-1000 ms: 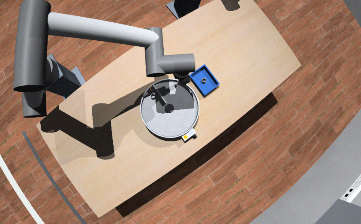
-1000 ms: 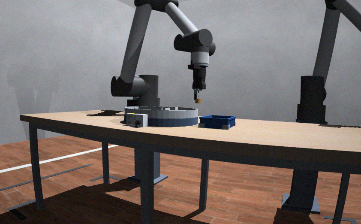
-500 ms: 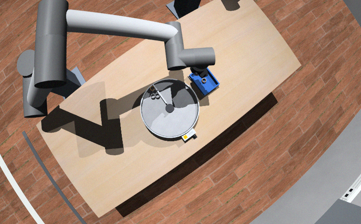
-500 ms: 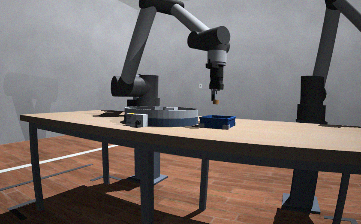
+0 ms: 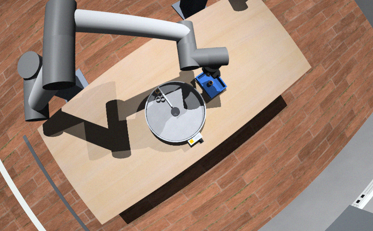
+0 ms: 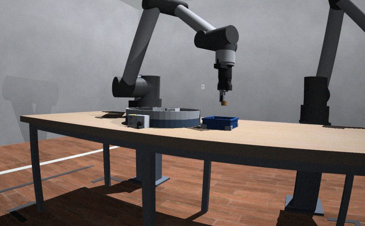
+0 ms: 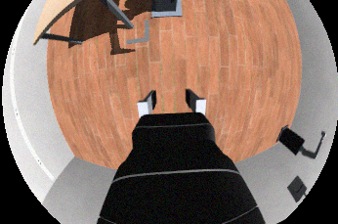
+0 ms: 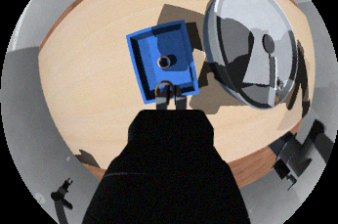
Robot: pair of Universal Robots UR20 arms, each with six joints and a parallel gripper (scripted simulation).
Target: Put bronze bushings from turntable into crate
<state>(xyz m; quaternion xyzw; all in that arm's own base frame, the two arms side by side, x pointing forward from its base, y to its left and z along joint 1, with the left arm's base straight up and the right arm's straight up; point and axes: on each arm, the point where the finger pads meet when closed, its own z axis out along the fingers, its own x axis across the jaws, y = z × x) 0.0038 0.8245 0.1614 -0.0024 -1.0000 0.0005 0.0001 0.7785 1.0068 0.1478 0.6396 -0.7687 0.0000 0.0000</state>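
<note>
Right now the blue crate is 50 mm ahead of my right hand, 10 mm to the left of it and 120 mm below it. Also, from my right hand: turntable (70 mm ahead, 320 mm to the right, 100 mm below).
</note>
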